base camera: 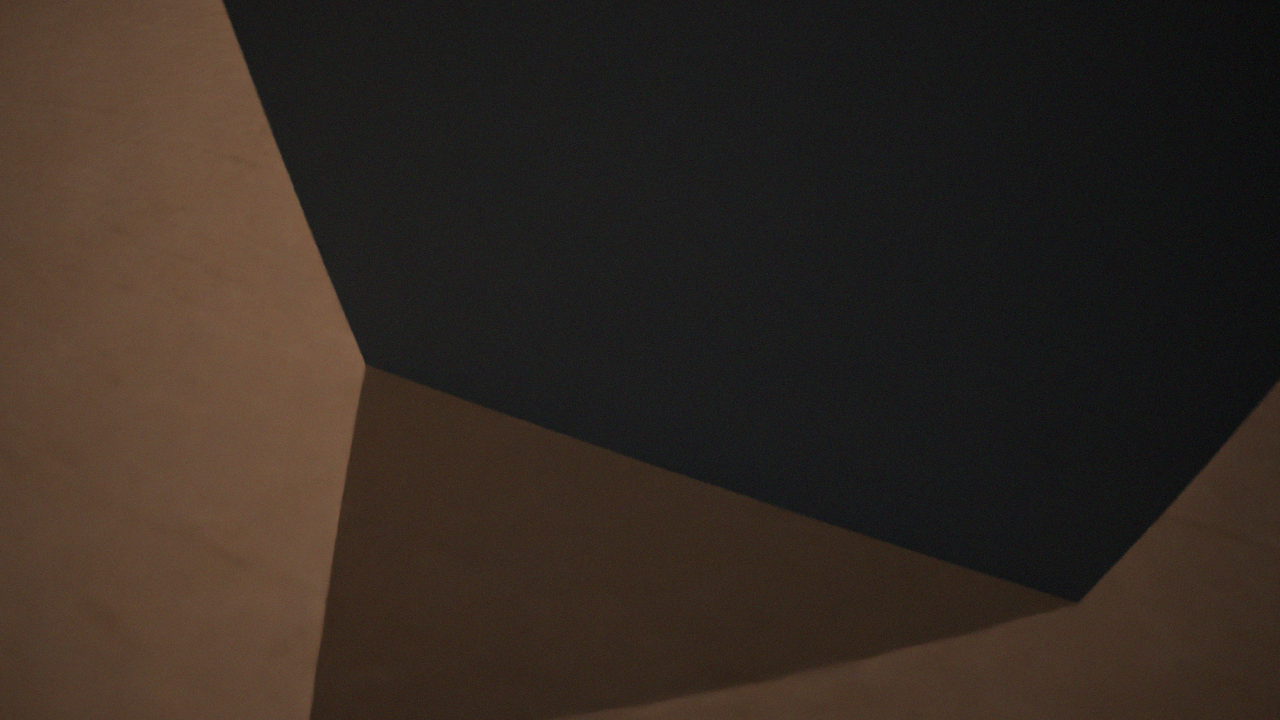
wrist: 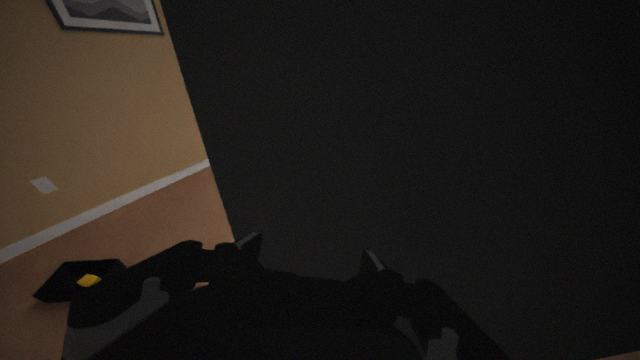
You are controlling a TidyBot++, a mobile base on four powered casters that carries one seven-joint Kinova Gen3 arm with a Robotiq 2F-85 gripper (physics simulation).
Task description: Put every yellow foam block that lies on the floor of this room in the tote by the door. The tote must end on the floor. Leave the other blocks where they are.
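Frame: origin at the arm's base, x ahead, y left, z up, level; millimetres.
Seen in the pictures: gripper, between the fingertips: (wrist: pixel 310 253).
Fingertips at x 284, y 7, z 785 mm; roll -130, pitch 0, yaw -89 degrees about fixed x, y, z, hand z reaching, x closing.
A point is followed by its place in that frame.
In the wrist view, a yellow block (wrist: pixel 89 280) @[x 499, y 1353, z -348 mm] shows at the lower left against a dark, low container (wrist: pixel 52 291) @[x 411, y 1515, z -371 mm], which looks like the tote and stands on the floor; it appears to lie inside. The gripper hides part of the container's right side. My gripper (wrist: pixel 310 253) @[x 284, y 7, z 785 mm] is open, with nothing between its fingers. It is well to the right of the container in the view, in front of a large dark surface. The door does not show in either view.
A large dark flat-sided object (base camera: pixel 716 223) @[x 333, y -24, z -217 mm] (wrist: pixel 410 125) @[x 323, y -46, z 890 mm] fills much of both views, very close. Its lower corners show over the brown floor (base camera: pixel 161 358) @[x 440, y 363, z -396 mm] (wrist: pixel 165 220) @[x 1031, y 1314, z -396 mm]. At left in the wrist view are a tan wall (wrist: pixel 100 110) @[x 1307, y 1710, z 400 mm], white baseboard (wrist: pixel 100 210) @[x 978, y 1840, z -344 mm], wall plate (wrist: pixel 44 185) @[x 870, y 1897, z 4 mm] and framed picture (wrist: pixel 107 12) @[x 1559, y 1575, z 972 mm].
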